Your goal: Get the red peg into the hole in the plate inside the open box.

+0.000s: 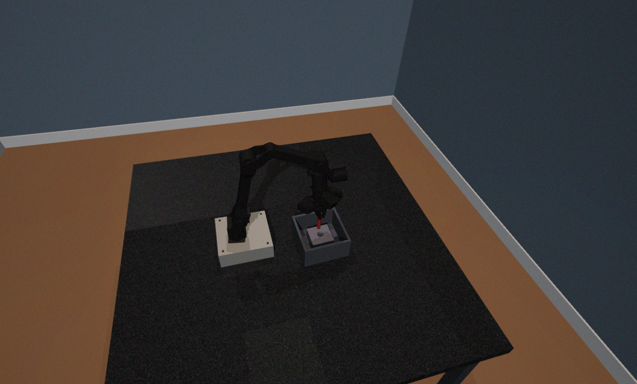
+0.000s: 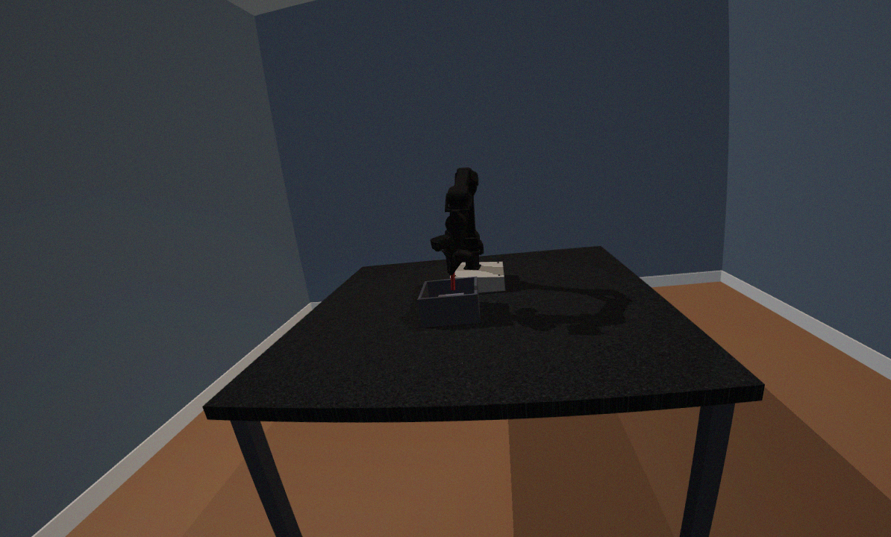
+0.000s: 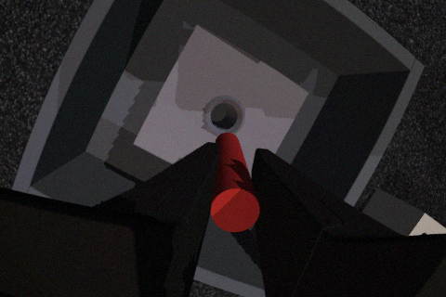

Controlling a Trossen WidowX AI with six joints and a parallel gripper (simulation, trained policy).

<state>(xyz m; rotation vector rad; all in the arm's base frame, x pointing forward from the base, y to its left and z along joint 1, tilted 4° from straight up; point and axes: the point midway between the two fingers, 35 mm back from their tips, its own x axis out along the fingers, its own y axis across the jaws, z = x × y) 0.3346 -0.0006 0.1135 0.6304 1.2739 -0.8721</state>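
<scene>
Right now the red peg is 10 mm behind my gripper tip, 10 mm to the left of it and 20 mm below it. Round my gripper tip: grey box: 10 mm to the right, 120 mm below; light grey plate: 10 mm to the right, 100 mm below.
</scene>
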